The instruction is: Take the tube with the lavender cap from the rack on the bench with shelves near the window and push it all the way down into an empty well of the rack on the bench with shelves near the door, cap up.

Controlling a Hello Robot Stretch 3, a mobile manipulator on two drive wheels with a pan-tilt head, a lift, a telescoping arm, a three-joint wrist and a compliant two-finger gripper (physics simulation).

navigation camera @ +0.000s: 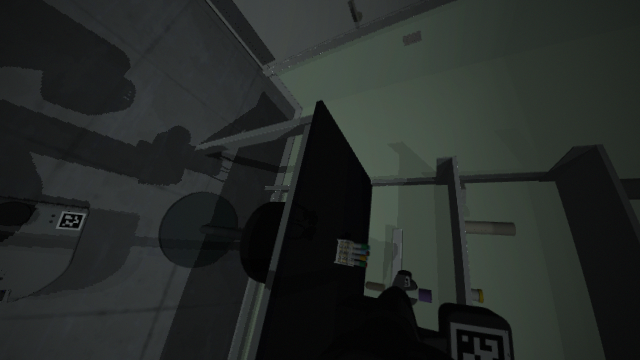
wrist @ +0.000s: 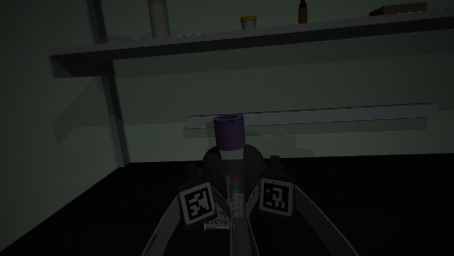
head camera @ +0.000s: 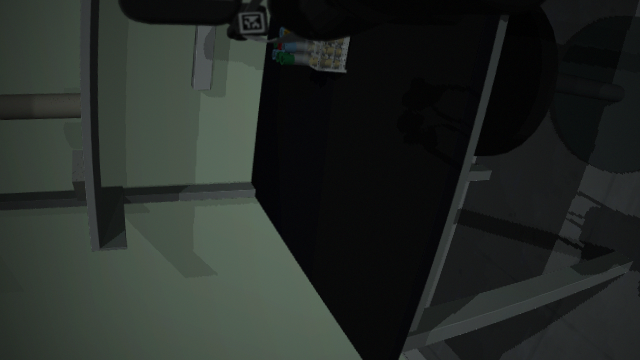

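Where they show: gripper, fingertip midpoint: (navigation camera: 405, 289) (wrist: 232, 164); robot's base, link origin: (navigation camera: 13, 212).
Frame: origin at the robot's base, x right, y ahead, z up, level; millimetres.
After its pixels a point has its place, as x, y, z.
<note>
My gripper (navigation camera: 406, 288) @(420, -23, 1204) (wrist: 232, 164) @(420, -23, 1204) is shut on the tube with the lavender cap (navigation camera: 425, 295) @(385, -20, 1237) (wrist: 230, 132) @(385, -22, 1239). The tube stands about upright in the wrist view, cap up, with its lower end below the fingers. The white rack (head camera: 330, 54) (navigation camera: 344, 252) @(753, -3, 946) (wrist: 217, 226) @(739, 13, 926) stands on the dark bench (head camera: 375, 160) @(621, 175, 915) (navigation camera: 325, 200) @(614, 179, 914) and holds several tubes with green, blue, red and yellow caps. In the wrist view it lies beyond and below the held tube, partly hidden by the tube and fingers. In the head view the arm and gripper cover part of the rack's surroundings; its empty wells cannot be made out.
A wall shelf (head camera: 91, 140) @(923, 198, 1353) (navigation camera: 459, 225) @(915, 139, 1353) (wrist: 135, 53) @(1071, 244, 1353) runs above the bench, bearing a pale cylinder (head camera: 40, 106) @(997, 140, 1462) (navigation camera: 490, 228) @(998, 140, 1469) (wrist: 159, 19) @(998, 138, 1434), a yellow-lidded jar (navigation camera: 478, 295) @(1032, -122, 1416) (wrist: 248, 23) @(1032, -123, 1411) and a brown bottle (wrist: 302, 13) @(974, -269, 1416). A rail (head camera: 203, 60) @(1168, 49, 1089) (wrist: 310, 116) @(1108, -344, 1089) crosses the wall. A dark stool (head camera: 520, 100) @(559, 53, 661) stands at the bench's front edge.
</note>
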